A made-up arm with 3 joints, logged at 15 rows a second.
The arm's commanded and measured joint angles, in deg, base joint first. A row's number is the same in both.
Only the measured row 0 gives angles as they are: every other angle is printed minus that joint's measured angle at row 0.
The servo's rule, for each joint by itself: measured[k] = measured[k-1] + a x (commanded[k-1-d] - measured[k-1]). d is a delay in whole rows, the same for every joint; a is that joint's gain. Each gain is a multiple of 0.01, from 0.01 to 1. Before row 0 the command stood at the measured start. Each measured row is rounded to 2 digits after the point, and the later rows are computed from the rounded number. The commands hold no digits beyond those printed.
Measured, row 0:
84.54, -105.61, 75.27
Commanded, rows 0 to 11:
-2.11, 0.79, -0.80
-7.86, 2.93, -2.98
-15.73, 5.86, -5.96
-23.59, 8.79, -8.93
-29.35, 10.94, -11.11
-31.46, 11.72, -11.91
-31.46, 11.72, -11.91
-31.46, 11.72, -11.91
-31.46, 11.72, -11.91
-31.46, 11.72, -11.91
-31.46, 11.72, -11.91
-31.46, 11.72, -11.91
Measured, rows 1 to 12:
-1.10, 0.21, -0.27
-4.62, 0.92, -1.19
-10.40, 2.20, -2.81
-17.26, 3.91, -4.89
-23.55, 5.74, -7.00
-27.66, 7.29, -8.67
-29.64, 8.44, -9.77
-30.59, 9.29, -10.50
-31.04, 9.92, -10.98
-31.26, 10.39, -11.30
-31.36, 10.74, -11.51
-31.41, 10.99, -11.65
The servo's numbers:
d 0
a 0.52 0.26 0.34

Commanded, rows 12 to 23:
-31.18, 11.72, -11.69
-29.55, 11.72, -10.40
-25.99, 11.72, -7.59
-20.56, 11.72, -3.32
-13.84, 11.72, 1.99
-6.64, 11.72, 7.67
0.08, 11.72, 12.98
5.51, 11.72, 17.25
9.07, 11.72, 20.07
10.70, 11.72, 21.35
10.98, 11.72, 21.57
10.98, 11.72, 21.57
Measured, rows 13 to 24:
-31.29, 11.18, -11.66
-30.39, 11.32, -11.23
-28.10, 11.42, -9.99
-24.18, 11.50, -7.72
-18.80, 11.56, -4.42
-12.48, 11.60, -0.31
-5.95, 11.63, 4.21
0.01, 11.65, 8.64
4.72, 11.67, 12.53
7.83, 11.68, 15.53
9.47, 11.69, 17.58
10.26, 11.70, 18.94

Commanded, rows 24 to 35:
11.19, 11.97, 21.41
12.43, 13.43, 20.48
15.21, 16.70, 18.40
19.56, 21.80, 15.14
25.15, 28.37, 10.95
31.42, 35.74, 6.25
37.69, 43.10, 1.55
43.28, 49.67, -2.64
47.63, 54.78, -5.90
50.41, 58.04, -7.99
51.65, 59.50, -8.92
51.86, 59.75, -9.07
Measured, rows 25 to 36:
10.74, 11.77, 19.78
11.62, 12.20, 20.02
13.49, 13.37, 19.47
16.65, 15.56, 18.00
21.07, 18.89, 15.60
26.45, 23.27, 12.42
32.29, 28.43, 8.72
38.00, 33.95, 4.86
43.01, 39.37, 1.20
46.86, 44.22, -1.92
49.35, 48.19, -4.30
50.66, 51.20, -5.92

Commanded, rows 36 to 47:
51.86, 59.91, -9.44
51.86, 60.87, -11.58
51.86, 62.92, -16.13
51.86, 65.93, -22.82
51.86, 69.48, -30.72
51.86, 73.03, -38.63
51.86, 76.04, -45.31
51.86, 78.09, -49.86
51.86, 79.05, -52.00
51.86, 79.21, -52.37
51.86, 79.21, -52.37
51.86, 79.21, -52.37
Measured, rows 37 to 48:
51.28, 53.46, -7.12
51.58, 55.39, -8.64
51.73, 57.35, -11.19
51.80, 59.58, -15.14
51.83, 62.15, -20.44
51.85, 64.98, -26.62
51.86, 67.86, -32.97
51.86, 70.52, -38.71
51.86, 72.74, -43.23
51.86, 74.42, -46.34
51.86, 75.67, -48.39
51.86, 76.59, -49.74

